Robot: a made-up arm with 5 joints.
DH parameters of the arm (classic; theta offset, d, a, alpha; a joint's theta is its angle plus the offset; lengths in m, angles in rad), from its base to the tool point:
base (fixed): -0.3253 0 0.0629 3.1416
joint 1: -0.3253 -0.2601 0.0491 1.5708
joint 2: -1.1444 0 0.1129 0
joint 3: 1.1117 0 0.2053 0
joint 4: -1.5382 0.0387 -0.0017 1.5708
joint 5: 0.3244 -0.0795 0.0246 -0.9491
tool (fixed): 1.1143 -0.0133 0 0
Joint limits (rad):
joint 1: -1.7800..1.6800
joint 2: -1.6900..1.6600
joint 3: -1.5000..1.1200
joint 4: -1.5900..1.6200
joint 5: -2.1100..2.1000
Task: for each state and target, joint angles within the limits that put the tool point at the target. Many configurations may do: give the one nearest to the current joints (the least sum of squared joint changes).
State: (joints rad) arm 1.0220 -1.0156 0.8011 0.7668 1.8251
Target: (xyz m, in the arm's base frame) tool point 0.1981 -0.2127 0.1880
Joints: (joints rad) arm 1.2256 -0.5916 1.1200 0.7741 1.8359
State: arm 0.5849 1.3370 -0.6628 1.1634 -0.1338
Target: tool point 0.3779 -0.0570 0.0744
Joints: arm 0.2174 1.0935 -0.5341 1.5140 -0.1388
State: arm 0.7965 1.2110 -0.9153 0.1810 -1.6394
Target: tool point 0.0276 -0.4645 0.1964
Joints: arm 1.6699 1.1401 -0.9639 0.1691 -1.6278
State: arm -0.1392 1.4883 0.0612 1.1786 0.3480
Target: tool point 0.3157 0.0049 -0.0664
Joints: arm 0.0763 1.6600 -0.5521 0.6434 0.3055
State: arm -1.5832 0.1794 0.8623 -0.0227 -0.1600
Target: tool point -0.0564 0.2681 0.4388
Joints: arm -1.7800 -0.6407 0.5653 -0.2339 0.6782
